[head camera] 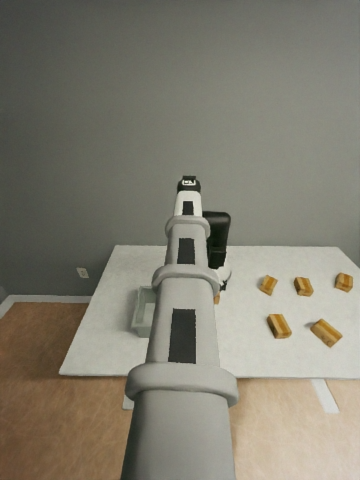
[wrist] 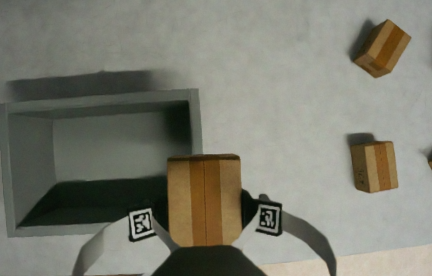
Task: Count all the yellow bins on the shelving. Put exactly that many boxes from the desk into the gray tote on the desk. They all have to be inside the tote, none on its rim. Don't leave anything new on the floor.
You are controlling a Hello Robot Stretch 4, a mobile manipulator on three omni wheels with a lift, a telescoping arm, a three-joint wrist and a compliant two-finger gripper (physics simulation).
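Places are measured from the robot's base along level axes (x ahead, y left, z up), in millimetres.
Where they show: end effector, tool point: (wrist: 205, 207).
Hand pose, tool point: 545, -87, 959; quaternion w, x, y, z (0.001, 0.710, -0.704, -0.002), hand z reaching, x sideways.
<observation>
After its pixels a point has its place, as x, y, z.
My gripper (wrist: 204, 207) @(545, -87, 959) is shut on a cardboard box (wrist: 204, 200) @(555, -87, 977), which sits between both fingertips, above the desk and over the right wall of the gray tote in the wrist view. The gray tote (wrist: 196, 120) @(633, -77, 813) (head camera: 143, 331) @(481, 171, 750) stands on the desk (wrist: 280, 100) @(679, -235, 694) (head camera: 100, 340) @(461, 359, 693); the part of its inside that shows holds no box, and its near right corner is hidden by the held box. In the head view the arm covers the tote's right part. Other boxes lie on the desk to the right, among them one box (wrist: 383, 48) @(769, -422, 743) and another box (wrist: 375, 166) @(552, -396, 743). No shelving or yellow bins show.
In the head view, several boxes lie on the desk's right half, such as a front box (head camera: 279, 326) @(534, -399, 743), a front right box (head camera: 326, 332) @(518, -583, 744), a back box (head camera: 303, 286) @(755, -598, 743) and a far right box (head camera: 344, 282) @(792, -822, 743). A gray wall (head camera: 275, 125) @(1161, -398, 1406) stands behind the desk.
</observation>
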